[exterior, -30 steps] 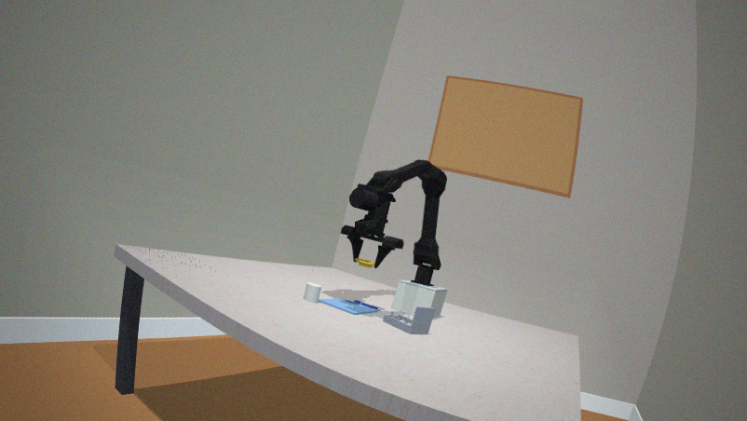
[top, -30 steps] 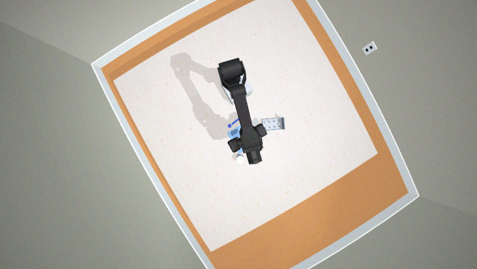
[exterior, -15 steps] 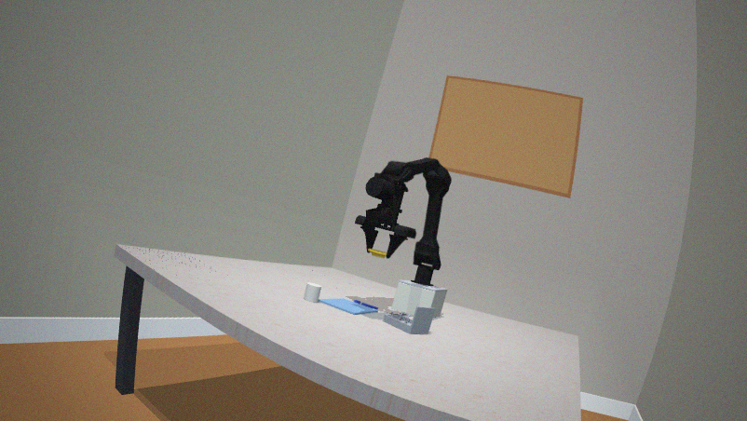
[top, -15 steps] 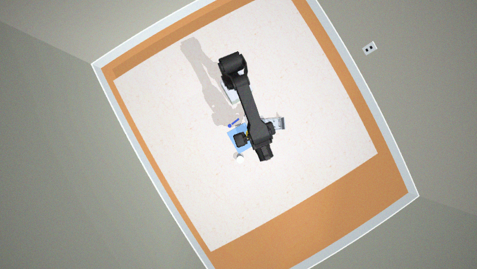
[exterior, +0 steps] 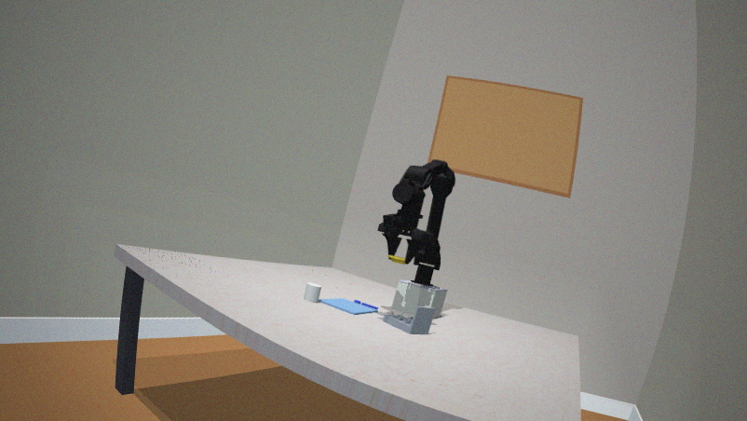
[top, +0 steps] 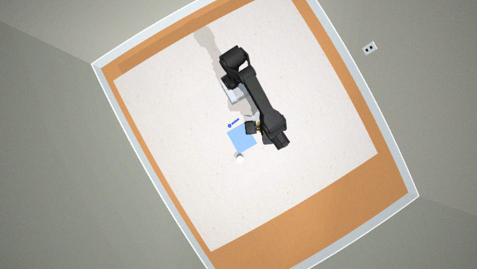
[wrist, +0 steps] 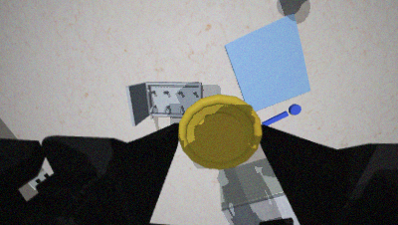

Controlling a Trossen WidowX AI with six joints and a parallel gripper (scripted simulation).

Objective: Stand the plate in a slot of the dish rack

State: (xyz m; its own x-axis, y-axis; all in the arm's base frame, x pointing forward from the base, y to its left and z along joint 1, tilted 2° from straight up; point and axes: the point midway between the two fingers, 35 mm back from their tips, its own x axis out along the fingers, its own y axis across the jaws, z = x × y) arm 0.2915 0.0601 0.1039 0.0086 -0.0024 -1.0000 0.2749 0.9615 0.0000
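The grey dish rack lies 1 cm ahead of my gripper tip, 9 cm to the left of it and 15 cm below it. The rest, counted from my gripper tip: blue spoon: 9 cm behind, 14 cm to the right, 17 cm below; yellow plate: 1 cm above; blue mat: 2 cm ahead, 12 cm to the right, 17 cm below.
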